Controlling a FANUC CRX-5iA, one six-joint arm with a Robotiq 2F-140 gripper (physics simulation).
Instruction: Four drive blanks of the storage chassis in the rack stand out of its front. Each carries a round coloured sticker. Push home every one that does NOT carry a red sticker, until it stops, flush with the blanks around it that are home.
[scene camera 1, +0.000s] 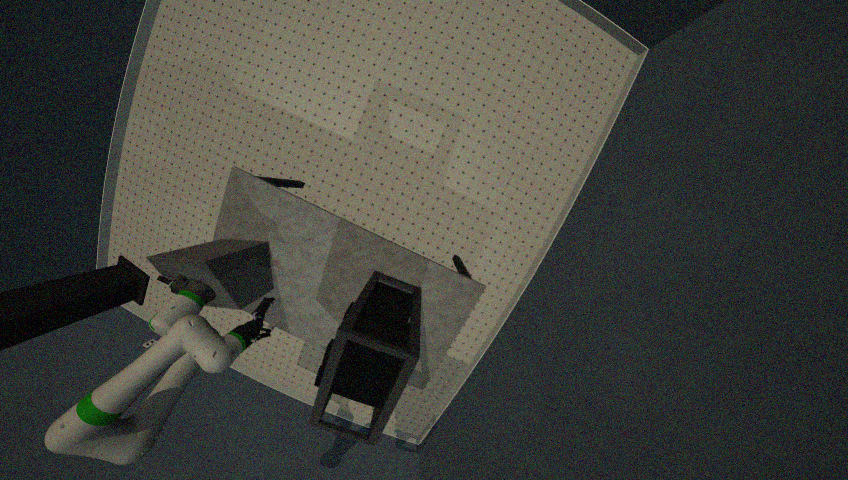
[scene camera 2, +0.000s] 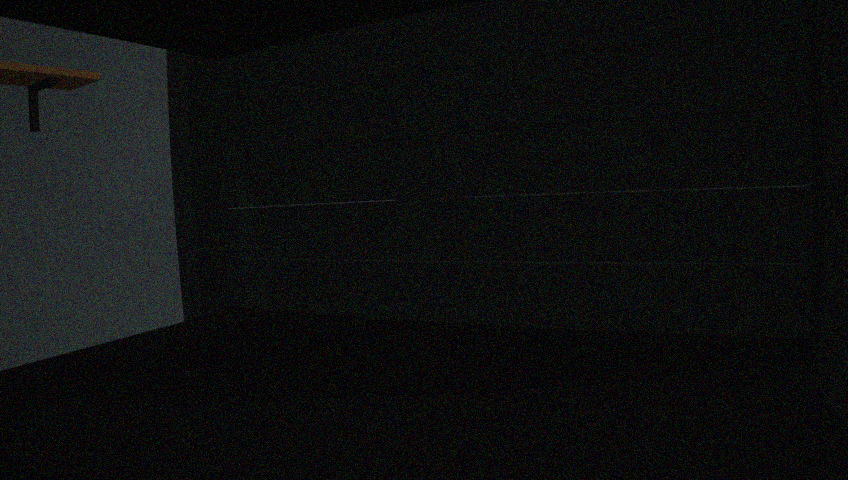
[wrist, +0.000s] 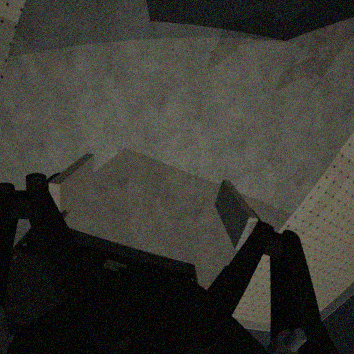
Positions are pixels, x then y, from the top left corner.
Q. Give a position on a rack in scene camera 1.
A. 375, 351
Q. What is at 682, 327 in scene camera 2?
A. A rack.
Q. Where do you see my gripper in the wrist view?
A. At 157, 180
